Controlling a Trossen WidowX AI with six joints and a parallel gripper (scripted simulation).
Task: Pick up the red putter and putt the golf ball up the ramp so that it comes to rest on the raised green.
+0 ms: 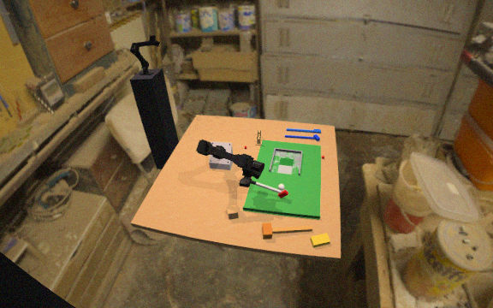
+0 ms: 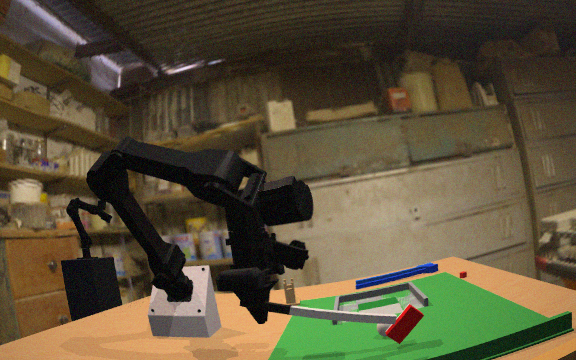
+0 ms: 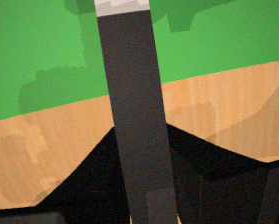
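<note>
Right now the red putter is 12 cm ahead of my gripper tip and 1 cm to the right of it. From my gripper tip the other things lie so: white golf ball: 21 cm ahead, 6 cm below, 5 cm to the left; green mat: 24 cm ahead, 20 cm to the left, 8 cm below; small wooden stand: 57 cm to the left, 5 cm below, 1 cm behind.
</note>
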